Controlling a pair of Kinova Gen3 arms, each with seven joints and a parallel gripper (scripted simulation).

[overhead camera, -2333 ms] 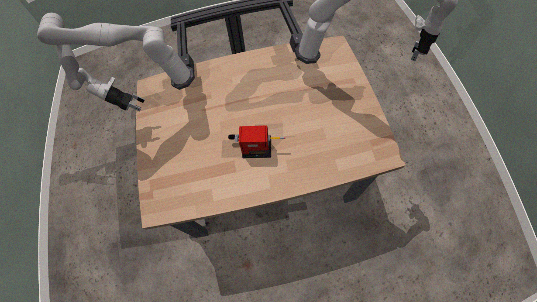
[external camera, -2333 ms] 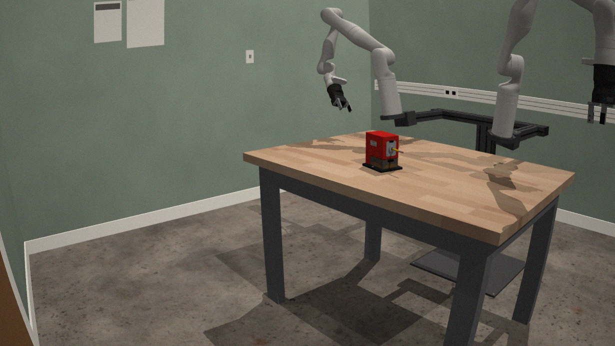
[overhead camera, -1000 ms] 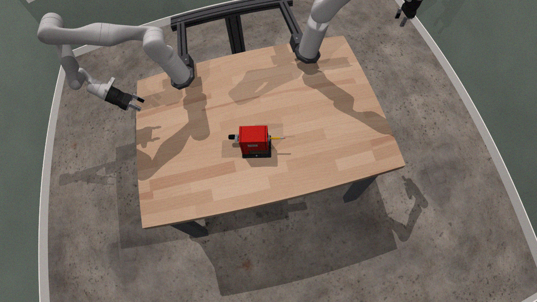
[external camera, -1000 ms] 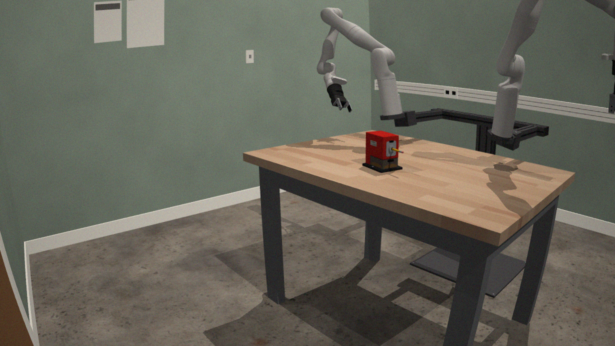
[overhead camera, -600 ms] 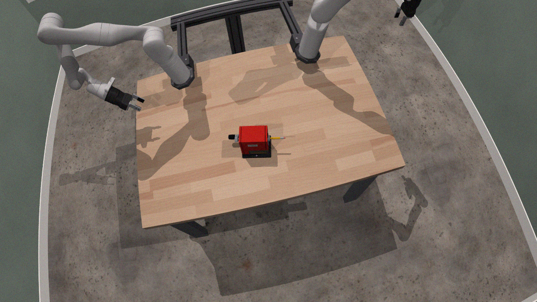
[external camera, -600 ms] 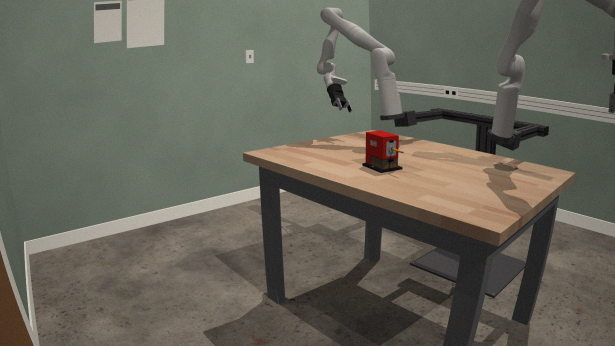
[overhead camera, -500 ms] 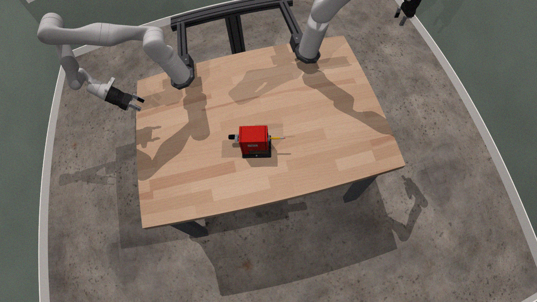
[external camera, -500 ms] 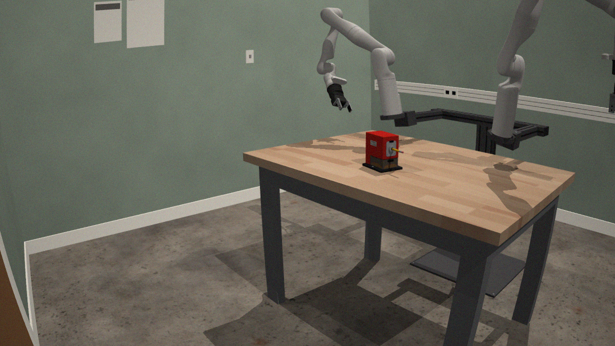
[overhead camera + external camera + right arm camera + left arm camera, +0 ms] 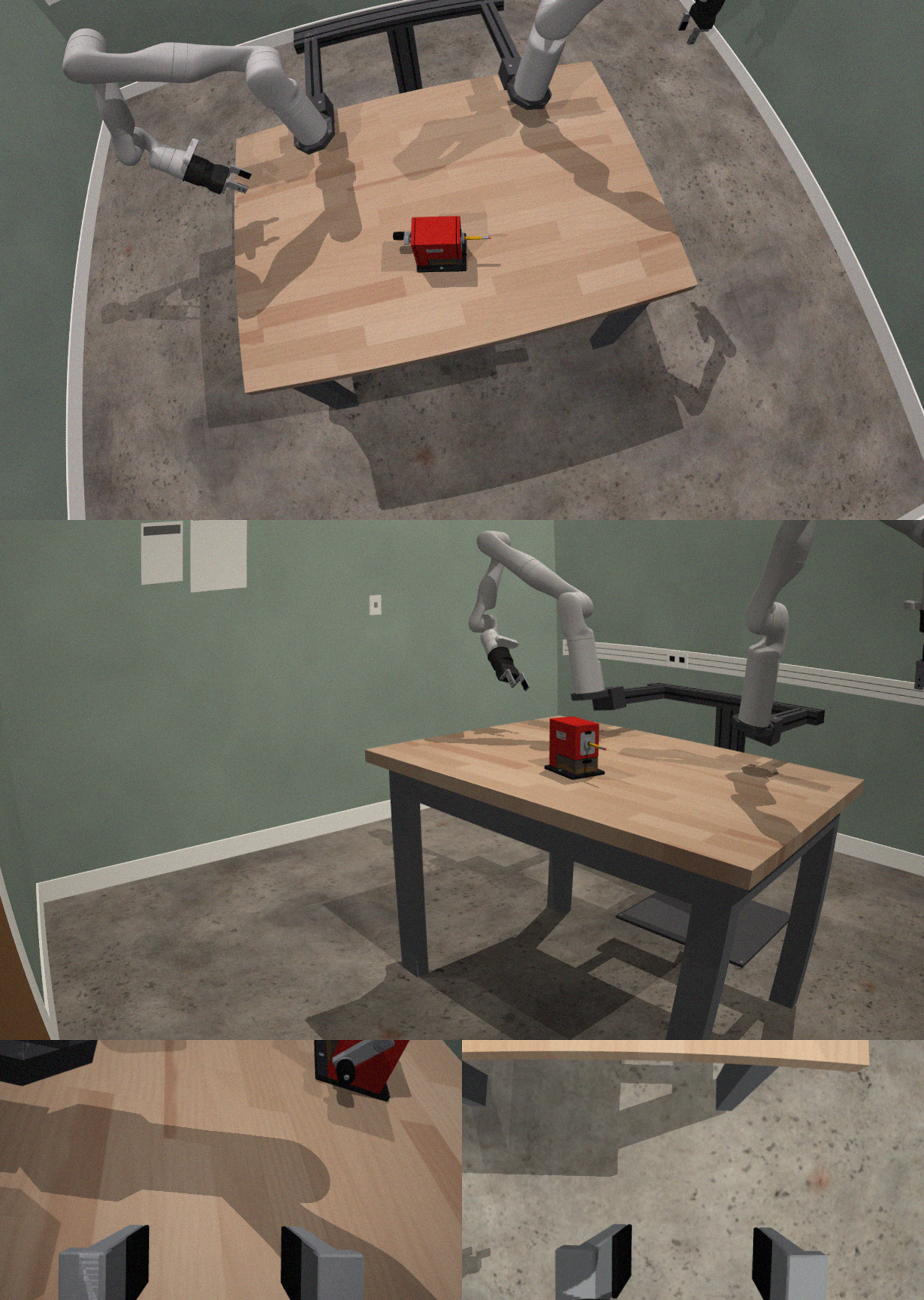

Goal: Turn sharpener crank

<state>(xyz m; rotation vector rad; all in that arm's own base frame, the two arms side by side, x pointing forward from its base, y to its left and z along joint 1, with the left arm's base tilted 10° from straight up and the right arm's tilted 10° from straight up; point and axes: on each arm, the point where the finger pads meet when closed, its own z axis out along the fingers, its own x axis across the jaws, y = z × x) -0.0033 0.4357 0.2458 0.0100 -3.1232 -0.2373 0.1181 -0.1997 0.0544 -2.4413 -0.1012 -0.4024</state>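
Now: the black knob 210 mm ahead of my right hand, 400 mm to the left of it and 110 mm below it.
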